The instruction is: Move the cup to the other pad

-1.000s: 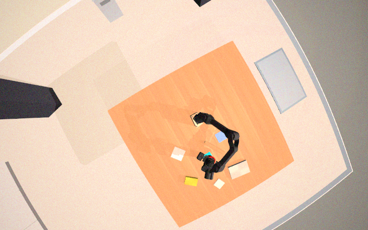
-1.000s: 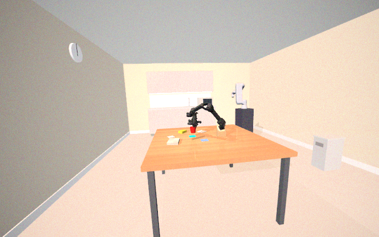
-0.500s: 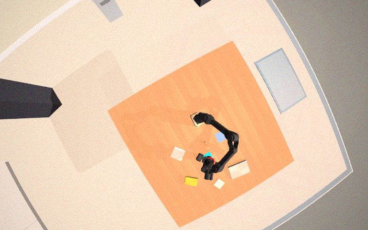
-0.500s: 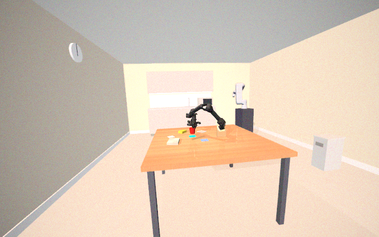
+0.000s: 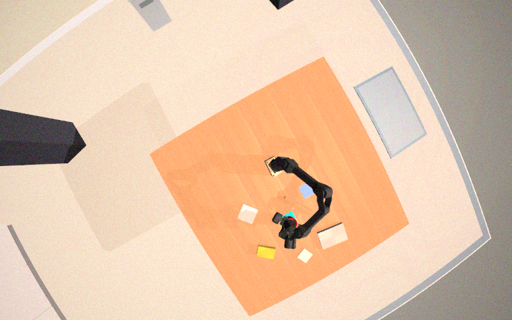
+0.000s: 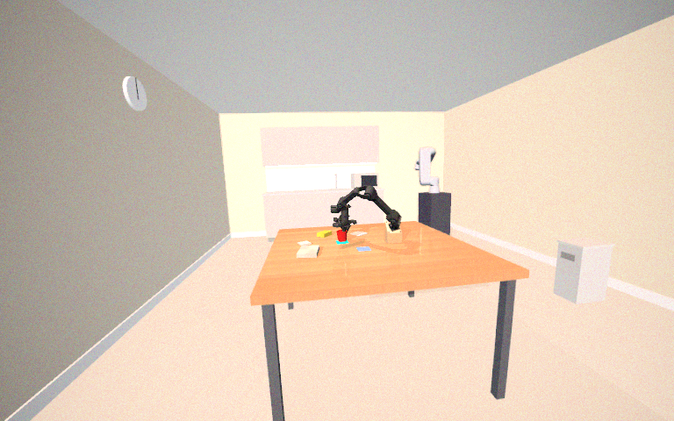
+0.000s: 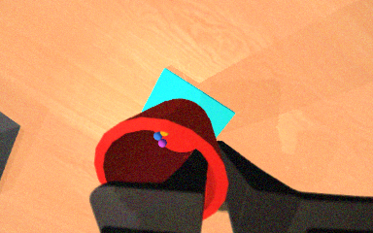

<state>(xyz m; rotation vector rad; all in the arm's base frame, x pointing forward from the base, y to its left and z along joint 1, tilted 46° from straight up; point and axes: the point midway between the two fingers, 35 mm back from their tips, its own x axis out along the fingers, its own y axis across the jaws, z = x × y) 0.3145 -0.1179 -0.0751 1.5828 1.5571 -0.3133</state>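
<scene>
Right now the cyan pad is 30 mm ahead of my gripper tip, 10 mm to the left of it and 50 mm below it. Also, from my gripper tip: long wooden block 20 mm behind, 120 mm to the left, 50 mm below; then red cup 30 mm ahead, 10 mm to the left; then light blue pad 60 mm behind, 220 mm to the left, 50 mm below.
</scene>
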